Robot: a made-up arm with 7 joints. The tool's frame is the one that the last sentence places.
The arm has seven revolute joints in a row. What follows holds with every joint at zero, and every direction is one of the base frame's. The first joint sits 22 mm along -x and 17 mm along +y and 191 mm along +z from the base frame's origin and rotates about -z. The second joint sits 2 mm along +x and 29 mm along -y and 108 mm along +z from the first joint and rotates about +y. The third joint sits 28 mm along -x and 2 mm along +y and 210 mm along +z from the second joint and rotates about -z. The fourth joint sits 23 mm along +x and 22 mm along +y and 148 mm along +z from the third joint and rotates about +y. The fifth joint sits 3 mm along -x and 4 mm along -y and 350 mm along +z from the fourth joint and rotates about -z. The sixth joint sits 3 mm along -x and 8 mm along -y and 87 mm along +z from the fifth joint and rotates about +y. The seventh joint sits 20 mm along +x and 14 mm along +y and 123 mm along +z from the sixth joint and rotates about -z. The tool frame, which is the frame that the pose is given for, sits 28 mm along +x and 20 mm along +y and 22 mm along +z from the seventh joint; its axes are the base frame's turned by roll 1.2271, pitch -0.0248 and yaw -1.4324 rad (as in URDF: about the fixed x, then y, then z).
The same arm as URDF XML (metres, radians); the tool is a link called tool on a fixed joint. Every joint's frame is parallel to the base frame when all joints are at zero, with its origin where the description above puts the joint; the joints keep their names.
<robot name="arm">
<link name="base_link"/>
<link name="link1"/>
<link name="link2"/>
<link name="link3"/>
<link name="link4"/>
<link name="link5"/>
<link name="link6"/>
<link name="link7"/>
<link name="tool"/>
<joint name="joint 1" type="continuous"><parent link="base_link"/><child link="link1"/><origin xyz="-0.0220 0.0170 0.1910" rpy="0.0000 0.0000 0.0000"/><axis xyz="0 0 -1"/></joint>
<joint name="joint 2" type="continuous"><parent link="link1"/><child link="link2"/><origin xyz="0.0020 -0.0290 0.1080" rpy="0.0000 0.0000 0.0000"/><axis xyz="0 1 0"/></joint>
<joint name="joint 3" type="continuous"><parent link="link2"/><child link="link3"/><origin xyz="-0.0280 0.0020 0.2100" rpy="0.0000 0.0000 0.0000"/><axis xyz="0 0 -1"/></joint>
<joint name="joint 4" type="continuous"><parent link="link3"/><child link="link4"/><origin xyz="0.0230 0.0220 0.1480" rpy="0.0000 0.0000 0.0000"/><axis xyz="0 1 0"/></joint>
<joint name="joint 5" type="continuous"><parent link="link4"/><child link="link5"/><origin xyz="-0.0030 -0.0040 0.3500" rpy="0.0000 0.0000 0.0000"/><axis xyz="0 0 -1"/></joint>
<joint name="joint 6" type="continuous"><parent link="link5"/><child link="link6"/><origin xyz="-0.0030 -0.0080 0.0870" rpy="0.0000 0.0000 0.0000"/><axis xyz="0 1 0"/></joint>
<joint name="joint 7" type="continuous"><parent link="link6"/><child link="link7"/><origin xyz="0.0200 0.0140 0.1230" rpy="0.0000 0.0000 0.0000"/><axis xyz="0 0 -1"/></joint>
<joint name="tool_joint" type="fixed"><parent link="link7"/><child link="tool"/><origin xyz="0.0280 0.0200 0.0220" rpy="1.2271 -0.0248 -1.4324"/></joint>
</robot>

